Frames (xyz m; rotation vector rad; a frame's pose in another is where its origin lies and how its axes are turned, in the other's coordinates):
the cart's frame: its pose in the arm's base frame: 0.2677 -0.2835 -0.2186 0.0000 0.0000 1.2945
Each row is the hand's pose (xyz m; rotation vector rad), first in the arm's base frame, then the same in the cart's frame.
Working: the arm's base frame: its pose in the cart's frame: 0.1997 0.3349 0.2186 0.0000 0.0000 -1.2945

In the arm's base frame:
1: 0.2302 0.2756 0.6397 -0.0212 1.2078 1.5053
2: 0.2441 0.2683 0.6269 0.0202 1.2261 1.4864
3: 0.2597 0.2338 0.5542 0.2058 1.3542 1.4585
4: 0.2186 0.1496 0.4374 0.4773 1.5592 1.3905
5: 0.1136 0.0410 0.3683 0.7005 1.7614 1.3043
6: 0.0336 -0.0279 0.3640 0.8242 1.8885 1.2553
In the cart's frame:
1: 0.5277 0.1886 0.8583 0.6403 0.8788 0.3553
2: 0.5244 0.1732 0.8455 0.6813 0.8711 0.3411
3: 0.4955 0.1488 0.7728 0.8847 0.8626 0.3514
4: 0.4033 0.1654 0.6560 1.1937 0.8639 0.3655
5: 0.2702 0.2368 0.5869 1.4684 0.8903 0.3808
6: 0.1820 0.2949 0.5826 1.6277 0.9148 0.4045

